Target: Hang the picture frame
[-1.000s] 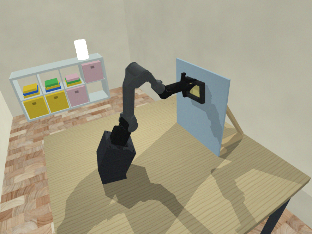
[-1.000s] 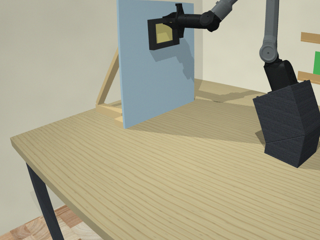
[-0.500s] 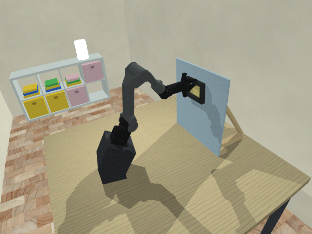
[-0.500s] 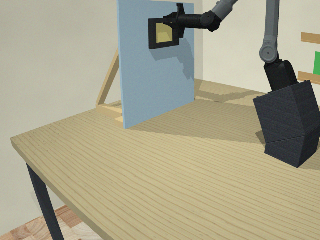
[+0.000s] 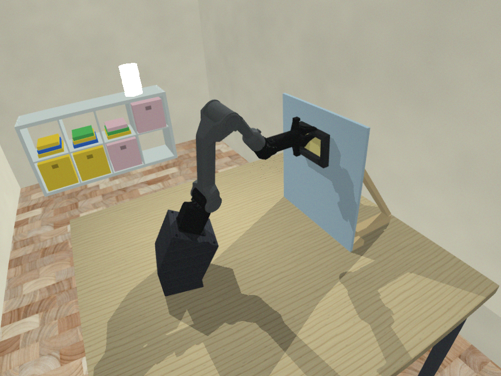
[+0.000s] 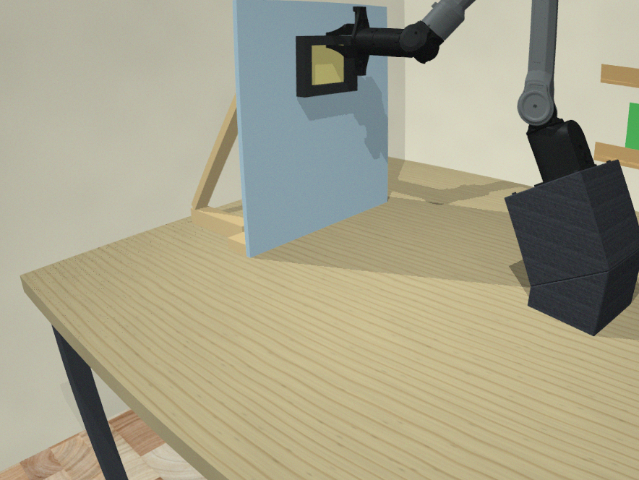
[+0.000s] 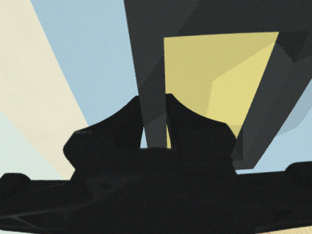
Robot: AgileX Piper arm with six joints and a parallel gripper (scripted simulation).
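My gripper is now 1 cm short of the black picture frame, 1 cm to the right of it and 5 cm above it. Round my hand: blue wall board 2 cm ahead, 1 cm to the left, 17 cm below.
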